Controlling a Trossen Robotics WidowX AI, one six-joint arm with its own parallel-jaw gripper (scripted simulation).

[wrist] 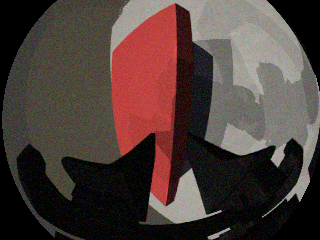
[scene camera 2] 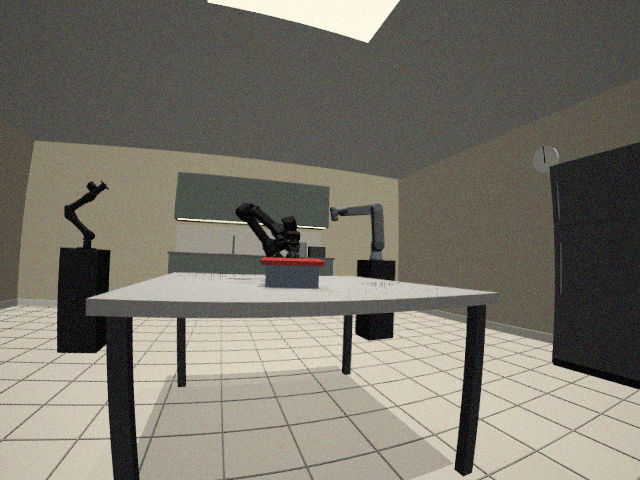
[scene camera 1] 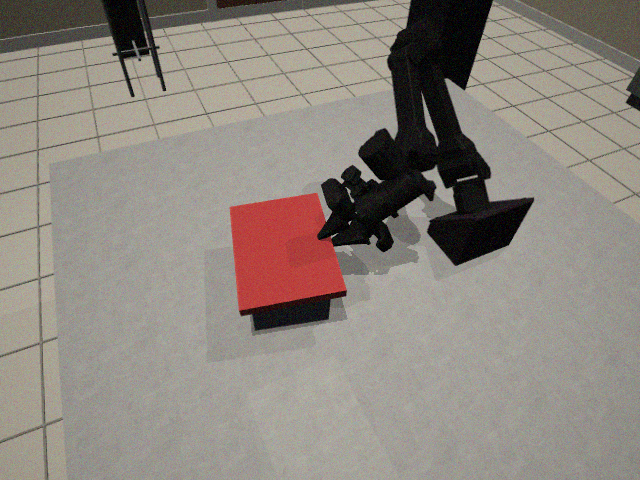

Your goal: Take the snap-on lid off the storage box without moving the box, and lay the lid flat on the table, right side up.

Labels:
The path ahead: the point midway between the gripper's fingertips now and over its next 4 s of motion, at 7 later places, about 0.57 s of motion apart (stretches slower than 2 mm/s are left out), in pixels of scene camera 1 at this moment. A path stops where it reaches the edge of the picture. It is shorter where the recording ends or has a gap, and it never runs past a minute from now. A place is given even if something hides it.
The gripper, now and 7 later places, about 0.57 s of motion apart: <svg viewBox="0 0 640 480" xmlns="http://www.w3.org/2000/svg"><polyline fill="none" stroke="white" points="323,241 323,239 322,239 321,239 321,239 320,240 320,239 319,233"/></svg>

